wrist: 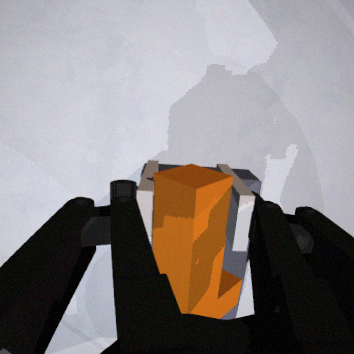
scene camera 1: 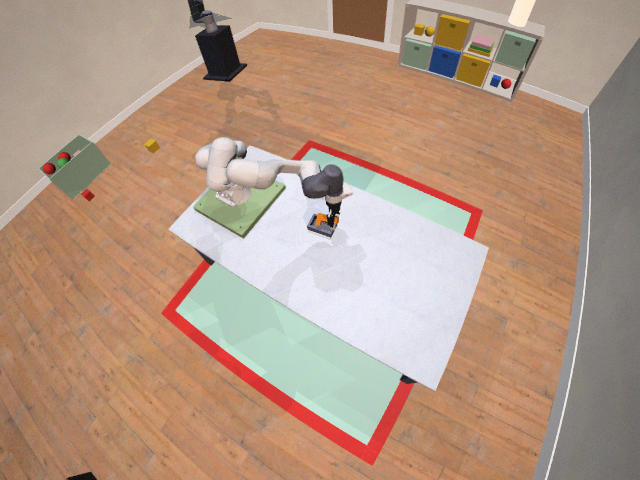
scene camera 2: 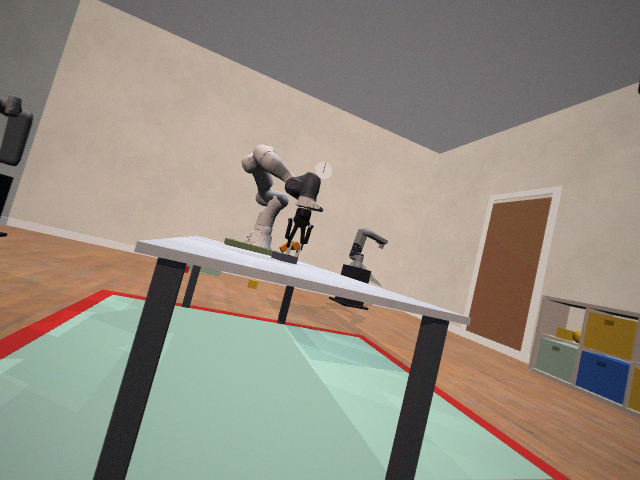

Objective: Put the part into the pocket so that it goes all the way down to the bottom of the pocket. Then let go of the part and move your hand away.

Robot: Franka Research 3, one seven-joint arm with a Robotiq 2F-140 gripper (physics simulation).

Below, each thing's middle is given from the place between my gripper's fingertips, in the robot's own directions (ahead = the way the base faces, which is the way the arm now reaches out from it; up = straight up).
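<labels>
With my hand where it is, the orange part point(wrist: 191, 202) is 1 cm to the right of it, 4 cm behind it and 4 cm above it. The grey pocket block point(wrist: 233, 261) is likewise 1 cm to the right of my hand, but it is 7 cm behind and 2 cm below.
</labels>
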